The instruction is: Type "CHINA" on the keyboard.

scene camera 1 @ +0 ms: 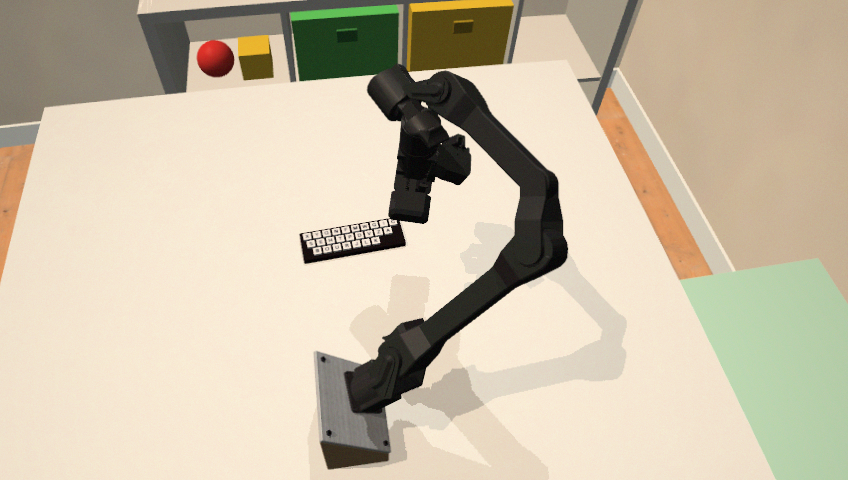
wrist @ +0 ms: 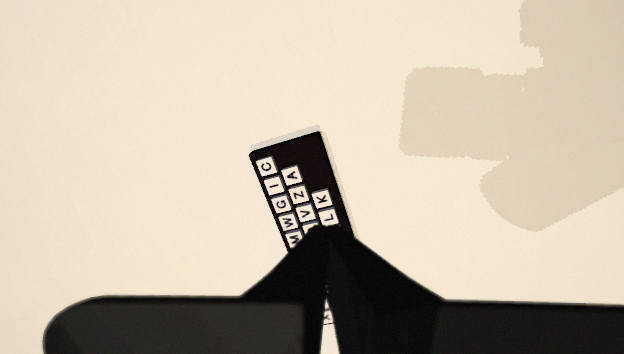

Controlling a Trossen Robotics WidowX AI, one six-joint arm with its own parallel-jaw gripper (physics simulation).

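Where they show: gripper, fingertip midpoint: (scene camera 1: 411, 194) (wrist: 325, 237); arm's base at its link origin: (scene camera 1: 362, 392).
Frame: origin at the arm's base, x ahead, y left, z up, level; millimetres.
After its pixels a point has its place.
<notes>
The black keyboard (scene camera 1: 396, 239) {x 324, y -133, z -69 mm} (wrist: 312, 150) {x 322, y -137, z -69 mm} with white keys lies on the table. In the wrist view the C key (wrist: 266, 166) {x 365, y -136, z -64 mm}, the I key (wrist: 273, 185) {x 366, y -117, z -64 mm} and the A key (wrist: 291, 175) {x 347, y -121, z -64 mm} show at its far end. In the scene view the H key (scene camera 1: 330, 240) {x 347, y -6, z -64 mm} and the N key (scene camera 1: 336, 231) {x 366, y -21, z -64 mm} show further left; the fingers hide them in the wrist view. My gripper (scene camera 1: 408, 220) (wrist: 325, 237) {x 286, y -148, z 108 mm} is shut and empty, pointing down. In the wrist view its tips overlap the keyboard beside the L key (wrist: 328, 217) {x 328, y -73, z -64 mm}. The gripper's shadow lies well apart from it, so it appears raised.
My arm bends around to the right from its metal base (scene camera 1: 348, 404) {x -22, y 25, z 23 mm} on the table (scene camera 1: 148, 267) {x 373, y 345, z -80 mm}. A shelf (scene camera 1: 214, 13) behind the table holds a red ball (scene camera 1: 215, 58), a yellow block (scene camera 1: 255, 57), a green bin (scene camera 1: 348, 50) and a yellow bin (scene camera 1: 461, 44).
</notes>
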